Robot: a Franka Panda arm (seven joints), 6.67 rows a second.
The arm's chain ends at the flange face. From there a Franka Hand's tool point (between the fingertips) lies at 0.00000 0.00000 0.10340 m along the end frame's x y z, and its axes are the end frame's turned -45 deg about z.
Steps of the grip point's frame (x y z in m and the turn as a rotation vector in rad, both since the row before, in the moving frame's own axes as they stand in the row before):
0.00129, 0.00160, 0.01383, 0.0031, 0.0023, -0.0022
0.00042, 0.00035, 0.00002, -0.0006, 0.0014, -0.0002
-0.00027, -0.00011, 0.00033, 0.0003, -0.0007, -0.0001
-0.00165, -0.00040, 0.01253, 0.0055, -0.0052, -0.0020
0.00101, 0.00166, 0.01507, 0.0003, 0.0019, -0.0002
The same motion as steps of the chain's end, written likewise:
0.00210, 0.00061, 0.01383, 0.0038, -0.0006, -0.0022
0.00040, 0.00001, 0.00002, 0.0006, 0.0014, -0.0002
-0.00020, 0.00008, 0.00033, -0.0003, -0.0007, -0.0001
-0.00067, 0.00091, 0.01253, 0.0002, -0.0076, -0.0020
0.00177, 0.00062, 0.01507, 0.0016, 0.0011, -0.0002

